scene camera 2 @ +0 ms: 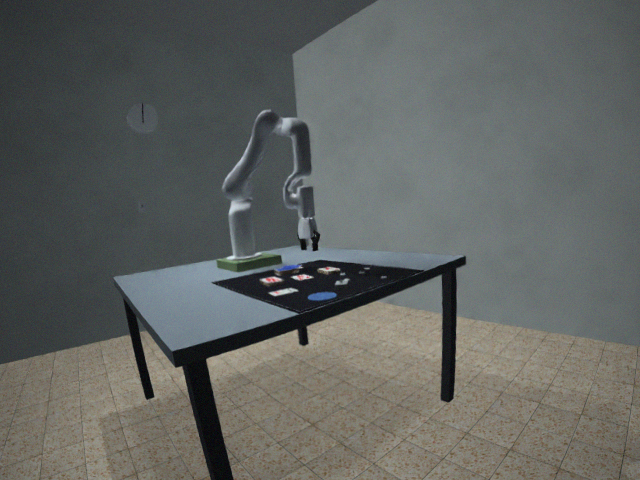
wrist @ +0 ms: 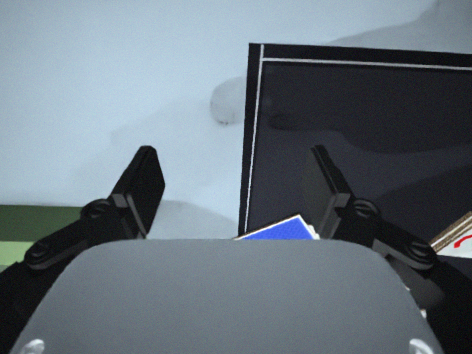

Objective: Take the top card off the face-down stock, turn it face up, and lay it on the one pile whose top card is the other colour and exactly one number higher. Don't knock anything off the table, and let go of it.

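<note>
My gripper (scene camera 2: 309,249) (wrist: 232,166) is open and empty, high above the table near the mat's back edge. The blue-backed stock (scene camera 2: 285,269) lies near the back of the mat; its cards look uneven. In the wrist view, part of a blue-backed card (wrist: 282,231) shows below the right finger, with a white edge beside it; the gripper body hides the rest. Face-up cards with red marks lie in a left pile (scene camera 2: 271,280), a middle one (scene camera 2: 301,277) and a right pile (scene camera 2: 328,269). A whitish card (scene camera 2: 283,291) lies nearer the front. The numbers are too small to read.
The black mat (scene camera 2: 242,284) (wrist: 350,105) lies on the blue-grey table (scene camera 2: 170,304) (wrist: 100,75). A blue disc (scene camera 2: 322,296) lies near the mat's front edge. Small pale objects, one of them larger (scene camera 2: 342,282), lie on its right part. The green base (scene camera 2: 237,265) (wrist: 35,220) stands behind it.
</note>
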